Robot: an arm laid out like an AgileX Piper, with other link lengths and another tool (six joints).
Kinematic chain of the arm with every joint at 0, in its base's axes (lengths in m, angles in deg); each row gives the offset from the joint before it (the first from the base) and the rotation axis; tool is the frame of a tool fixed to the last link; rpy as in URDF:
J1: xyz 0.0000 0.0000 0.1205 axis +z
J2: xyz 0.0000 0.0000 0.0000 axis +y
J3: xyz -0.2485 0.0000 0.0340 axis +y
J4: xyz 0.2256 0.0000 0.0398 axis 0.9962 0 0.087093
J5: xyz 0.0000 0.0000 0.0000 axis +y
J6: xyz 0.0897 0.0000 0.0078 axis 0.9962 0 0.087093
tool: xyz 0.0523 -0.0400 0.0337 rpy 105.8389 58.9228 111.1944
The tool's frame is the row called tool.
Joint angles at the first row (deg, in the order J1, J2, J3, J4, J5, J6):
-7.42 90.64 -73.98 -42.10 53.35 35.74
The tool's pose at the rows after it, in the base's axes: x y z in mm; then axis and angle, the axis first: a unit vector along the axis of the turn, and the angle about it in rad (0 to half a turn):
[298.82 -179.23 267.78 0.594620 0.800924 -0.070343 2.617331]
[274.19 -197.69 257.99 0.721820 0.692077 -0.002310 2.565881]
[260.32 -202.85 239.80 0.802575 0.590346 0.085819 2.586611]
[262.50 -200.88 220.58 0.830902 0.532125 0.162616 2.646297]
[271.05 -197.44 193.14 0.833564 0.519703 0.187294 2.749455]
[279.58 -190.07 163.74 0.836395 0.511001 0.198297 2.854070]
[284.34 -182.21 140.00 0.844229 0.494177 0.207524 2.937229]
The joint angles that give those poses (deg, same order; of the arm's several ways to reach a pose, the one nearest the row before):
-11.22 90.64 -74.13 -41.72 52.56 52.10
-15.67 90.64 -74.13 -40.33 51.87 68.15
-19.85 90.64 -74.13 -32.57 49.80 76.89
-22.90 91.54 -74.13 -22.45 46.38 77.61
-24.22 95.07 -74.13 -14.47 45.12 73.70
-24.34 99.29 -74.13 -8.44 44.73 71.07
-24.34 102.73 -74.13 -3.80 44.63 70.22

